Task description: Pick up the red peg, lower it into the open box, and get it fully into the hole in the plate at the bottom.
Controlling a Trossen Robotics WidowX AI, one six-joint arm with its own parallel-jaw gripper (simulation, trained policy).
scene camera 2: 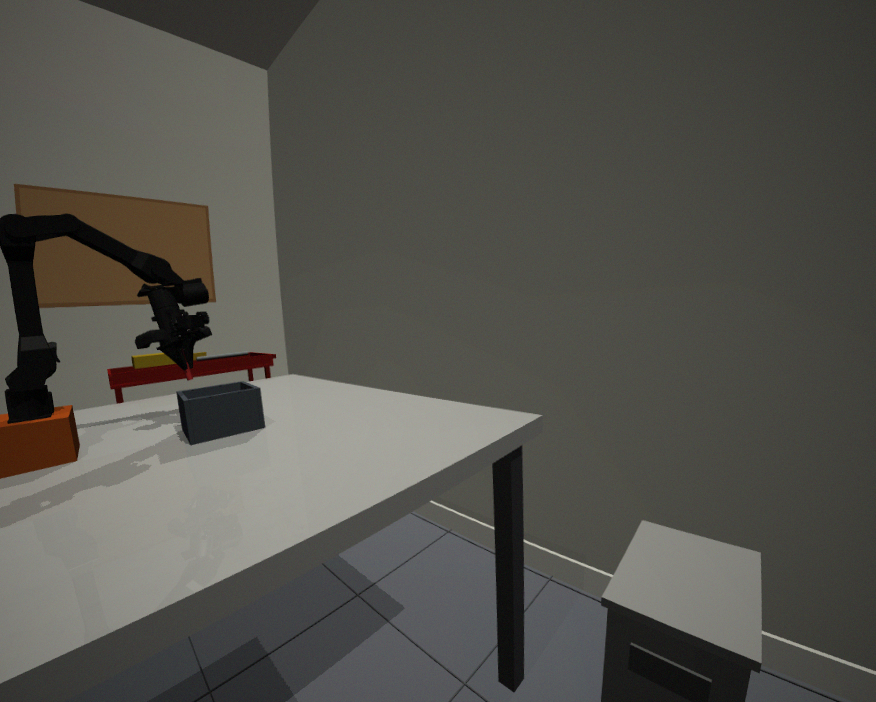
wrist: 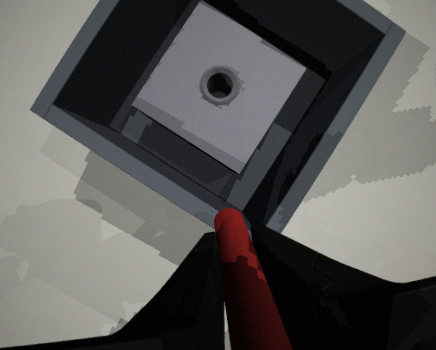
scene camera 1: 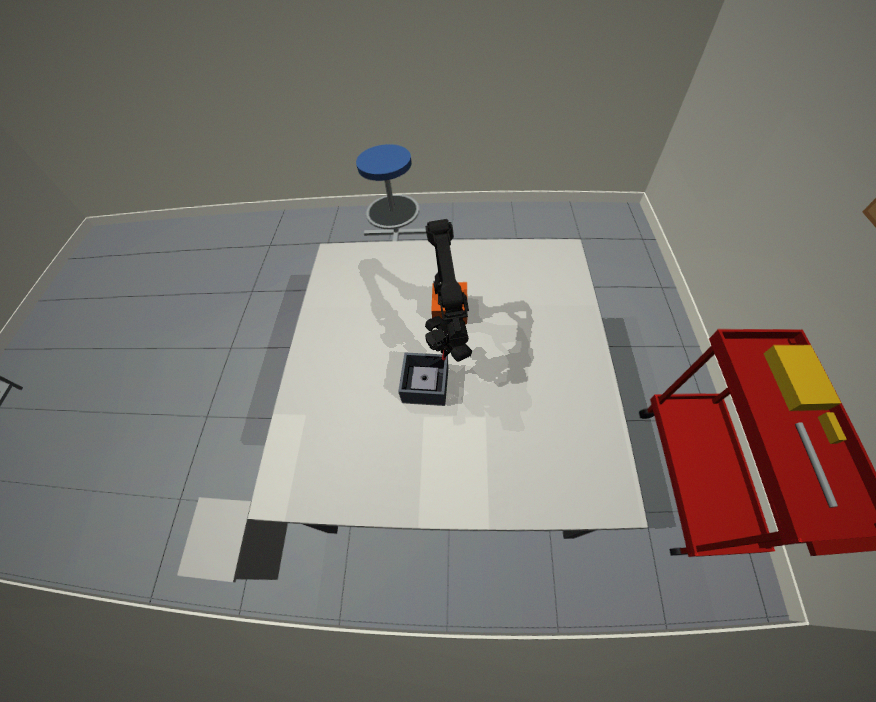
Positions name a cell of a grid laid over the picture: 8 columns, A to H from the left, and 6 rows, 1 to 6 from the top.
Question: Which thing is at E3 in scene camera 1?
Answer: My gripper.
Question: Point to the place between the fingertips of my gripper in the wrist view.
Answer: E5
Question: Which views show the dark grey box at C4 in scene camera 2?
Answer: Scene camera 2, the wrist view and scene camera 1: all of them.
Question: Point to a dark grey box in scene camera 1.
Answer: D4
